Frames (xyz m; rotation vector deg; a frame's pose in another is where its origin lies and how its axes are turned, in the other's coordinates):
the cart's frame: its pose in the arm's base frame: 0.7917 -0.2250 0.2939 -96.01 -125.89 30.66
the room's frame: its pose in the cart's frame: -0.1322 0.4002 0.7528 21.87 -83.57 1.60
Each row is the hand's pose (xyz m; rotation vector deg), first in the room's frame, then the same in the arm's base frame.
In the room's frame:
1: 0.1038 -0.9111 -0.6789 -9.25 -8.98 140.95
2: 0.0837 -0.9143 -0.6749 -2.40 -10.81 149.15
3: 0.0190 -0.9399 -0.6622 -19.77 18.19 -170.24
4: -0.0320 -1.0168 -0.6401 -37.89 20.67 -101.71
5: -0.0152 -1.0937 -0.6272 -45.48 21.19 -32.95
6: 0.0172 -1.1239 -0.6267 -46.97 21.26 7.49
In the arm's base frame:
1: 0.0673 0.3792 -0.0637 77.97 -4.71 9.74
2: 0.0782 0.3758 -0.0464 78.54 -14.93 12.11
3: 0.1021 0.3658 0.0194 73.08 -55.60 29.72
4: 0.0786 0.3480 0.1096 43.60 -119.61 55.88
5: 0.0099 0.3375 0.1488 13.91 159.70 -62.78
6: -0.0342 0.3373 0.1448 45.41 130.74 -41.78

